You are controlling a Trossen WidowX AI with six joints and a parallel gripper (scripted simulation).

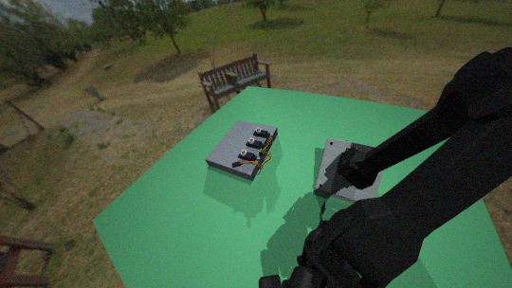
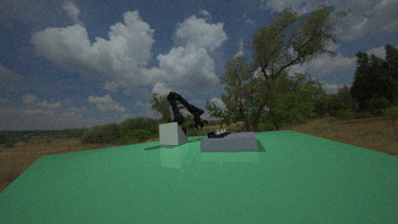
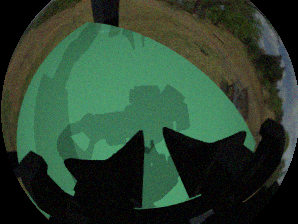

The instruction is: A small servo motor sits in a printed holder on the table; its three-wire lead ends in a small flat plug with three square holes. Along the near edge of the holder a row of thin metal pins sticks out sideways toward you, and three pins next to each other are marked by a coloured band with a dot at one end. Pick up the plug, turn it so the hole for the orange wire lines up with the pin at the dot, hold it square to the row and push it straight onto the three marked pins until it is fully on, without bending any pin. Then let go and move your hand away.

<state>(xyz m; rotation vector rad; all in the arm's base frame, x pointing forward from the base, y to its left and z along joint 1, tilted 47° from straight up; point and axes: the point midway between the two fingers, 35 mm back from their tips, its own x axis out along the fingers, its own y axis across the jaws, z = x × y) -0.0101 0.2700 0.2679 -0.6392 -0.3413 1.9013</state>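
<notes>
My gripper tip is now 39 cm short of the servo, 36 cm to the left of it and 3 cm above it. The rest, counted from my gripper tip: holder (50 cm ahead, 34 cm to the right, 5 cm below).
</notes>
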